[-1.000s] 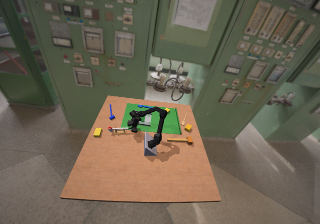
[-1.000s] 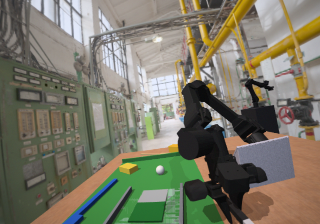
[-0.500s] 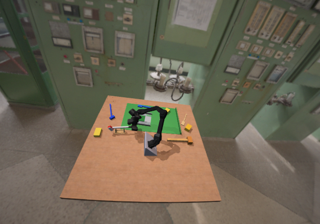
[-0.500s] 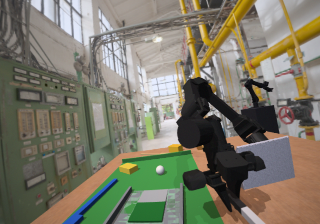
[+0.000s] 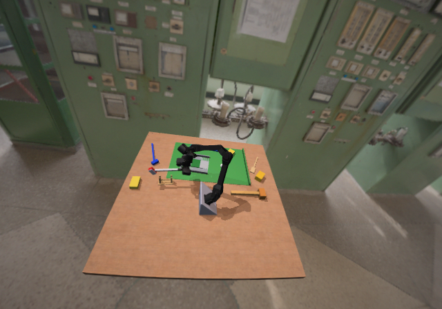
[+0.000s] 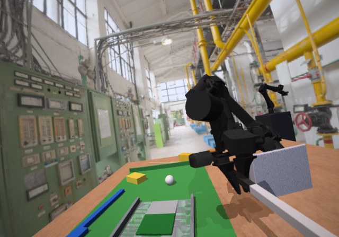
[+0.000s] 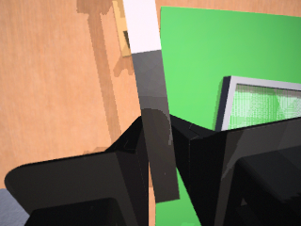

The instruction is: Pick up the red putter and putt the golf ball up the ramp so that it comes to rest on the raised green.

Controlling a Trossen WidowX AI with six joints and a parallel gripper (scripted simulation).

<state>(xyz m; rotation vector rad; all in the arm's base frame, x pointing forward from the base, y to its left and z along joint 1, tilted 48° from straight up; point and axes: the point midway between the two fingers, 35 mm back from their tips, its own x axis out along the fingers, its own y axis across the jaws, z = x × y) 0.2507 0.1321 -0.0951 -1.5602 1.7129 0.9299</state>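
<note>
Right now the red putter is 11 cm to the left of my gripper tip, 2 cm above it and 1 cm behind it. The rest, counted from my gripper tip: wooden stand 13 cm to the left, 9 cm below; green mat 26 cm to the right, 23 cm ahead, 12 cm below; white golf ball 37 cm to the right, 16 cm ahead, 10 cm below.
</note>
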